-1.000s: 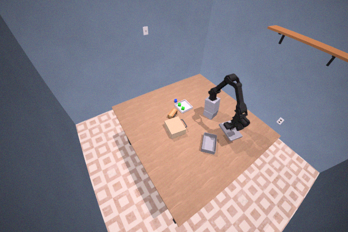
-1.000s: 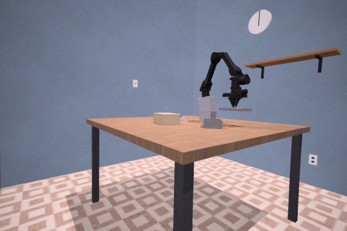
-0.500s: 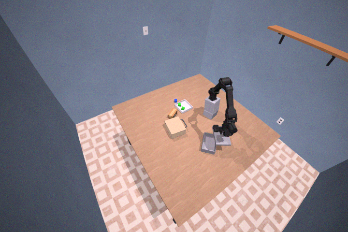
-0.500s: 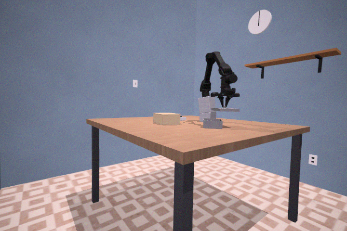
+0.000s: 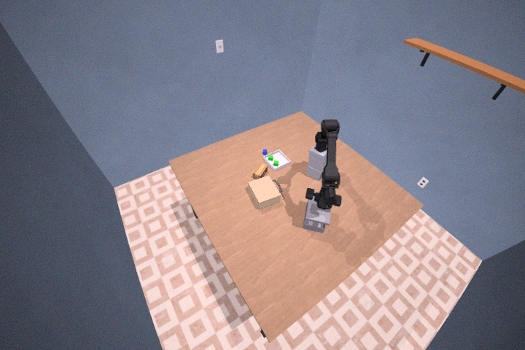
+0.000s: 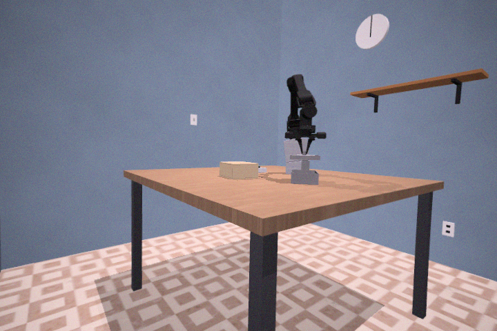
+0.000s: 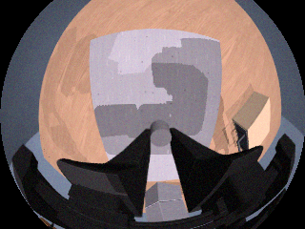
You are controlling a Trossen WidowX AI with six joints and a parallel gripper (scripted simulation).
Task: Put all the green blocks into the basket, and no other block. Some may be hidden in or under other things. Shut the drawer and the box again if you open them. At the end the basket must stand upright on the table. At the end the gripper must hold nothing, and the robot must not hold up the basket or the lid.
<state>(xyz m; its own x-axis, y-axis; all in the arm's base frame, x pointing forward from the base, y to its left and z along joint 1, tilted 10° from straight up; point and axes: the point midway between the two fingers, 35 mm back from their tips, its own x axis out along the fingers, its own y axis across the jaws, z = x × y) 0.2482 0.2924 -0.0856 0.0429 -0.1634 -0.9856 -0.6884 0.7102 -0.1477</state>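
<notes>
Now: the small wooden container 110 mm ahead of my hand, 460 mm to the right of it and 130 mm below it. From my hand the other things lie so: grey lidded box 40 mm below; drawer 160 mm ahead, 290 mm to the right, 130 mm below; tan drawer cabinet 190 mm ahead, 290 mm to the right, 130 mm below.
</notes>
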